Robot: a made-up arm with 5 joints.
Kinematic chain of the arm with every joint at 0, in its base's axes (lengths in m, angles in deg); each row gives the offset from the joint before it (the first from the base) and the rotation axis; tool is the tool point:
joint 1: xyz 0 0 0.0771 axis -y
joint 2: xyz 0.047 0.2 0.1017 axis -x
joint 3: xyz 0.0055 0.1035 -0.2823 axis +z
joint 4: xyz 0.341 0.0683 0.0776 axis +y
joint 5: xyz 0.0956 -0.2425 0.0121 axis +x
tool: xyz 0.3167 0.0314 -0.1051
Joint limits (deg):
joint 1: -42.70..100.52
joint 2: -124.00..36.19
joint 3: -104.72..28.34
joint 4: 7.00..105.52
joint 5: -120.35..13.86
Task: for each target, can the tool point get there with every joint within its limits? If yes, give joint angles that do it. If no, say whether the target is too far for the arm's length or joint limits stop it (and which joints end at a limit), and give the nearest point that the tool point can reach.
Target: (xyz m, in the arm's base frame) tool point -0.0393 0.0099 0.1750
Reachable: no: joint limits stop it (at a limit: joint 1, joint 2, joint 4) | nearest point 0.2744 -0.2283 0.2342 | short by 0.398 m
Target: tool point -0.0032 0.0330 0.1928
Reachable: no: joint limits stop it (at a limit: joint 1, joint 2, joint 4) | nearest point 0.2816 -0.2140 0.2559 | short by 0.382 m
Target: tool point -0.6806 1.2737 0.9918
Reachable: no: too far | nearest point -0.4241 0.7539 0.6725 | short by 0.662 m
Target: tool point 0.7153 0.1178 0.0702
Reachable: yes | joints 48.48 -17.20 -19.27 53.17 -37.63
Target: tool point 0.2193 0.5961 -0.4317
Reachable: yes | joints 25.58 -81.29 -73.32 37.85 -77.17
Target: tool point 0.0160 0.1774 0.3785
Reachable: no: joint limits stop it (at a limit: joint 1, joint 3, joint 4) | nearest point 0.4134 0.1251 0.4234 | short by 0.403 m
